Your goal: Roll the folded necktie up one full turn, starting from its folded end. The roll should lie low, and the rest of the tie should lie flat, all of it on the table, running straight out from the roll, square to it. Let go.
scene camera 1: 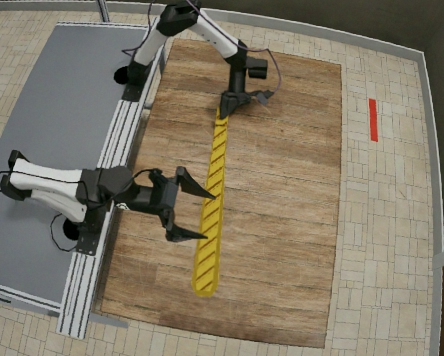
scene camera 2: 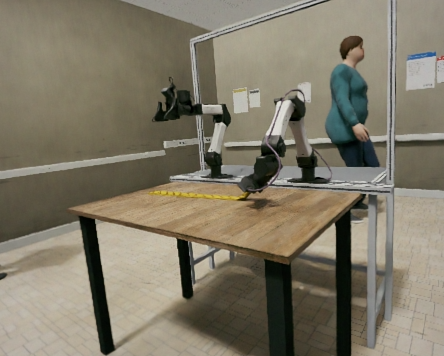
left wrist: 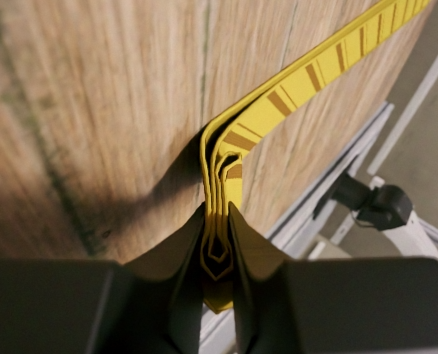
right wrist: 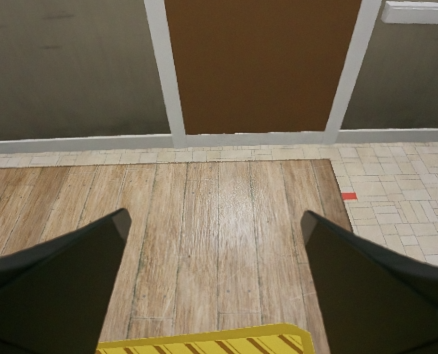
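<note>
The yellow necktie with brown stripes (scene camera 1: 212, 200) (scene camera 2: 195, 195) (left wrist: 300, 80) (right wrist: 225, 345) runs from the left gripper down the table in scene camera 1, its wide end towards the bottom. My left gripper (scene camera 1: 223, 114) (scene camera 2: 245, 192) (left wrist: 217, 206) is shut on the tie's rolled, folded end. In the left wrist view the layers are pinched flat between the fingers, and the tie bends sharply just beyond the fingertips. Whether the pinched end touches the table is hard to tell. My right gripper (scene camera 1: 212, 218) (right wrist: 215, 214) is open and empty, high above the table.
The wooden table (scene camera 1: 285, 200) (scene camera 2: 215, 225) bears the tie. The grey mounting bench (scene camera 1: 55, 120) with its metal rail runs along the table's left side in scene camera 1. A person in a teal top (scene camera 2: 347, 105) stands behind the bench in scene camera 2.
</note>
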